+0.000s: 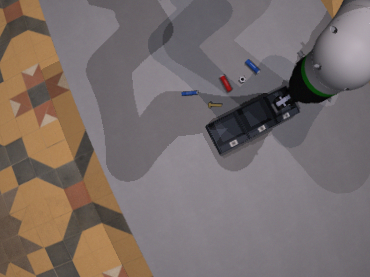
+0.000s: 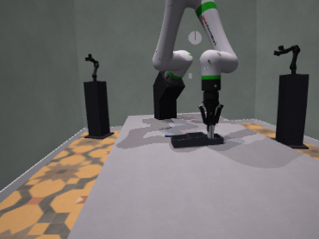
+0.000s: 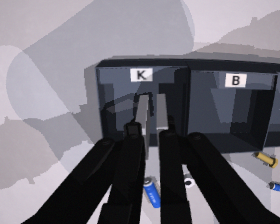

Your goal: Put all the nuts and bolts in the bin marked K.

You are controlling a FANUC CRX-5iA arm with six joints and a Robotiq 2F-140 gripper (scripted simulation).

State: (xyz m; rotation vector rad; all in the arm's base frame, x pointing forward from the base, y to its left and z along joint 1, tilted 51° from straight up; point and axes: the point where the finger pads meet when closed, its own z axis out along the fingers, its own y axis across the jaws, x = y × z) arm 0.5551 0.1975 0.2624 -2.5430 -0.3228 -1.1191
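Right now the yellow bolt is 20 mm behind my hand, 180 mm to the right of it and 50 mm below it. Also, from my hand: red cylinder: 80 mm behind, 130 mm to the right, 50 mm below; then dark tray: 30 mm ahead, 70 mm to the right, 40 mm below; then grey nut: 90 mm behind, 90 mm to the right, 50 mm below.
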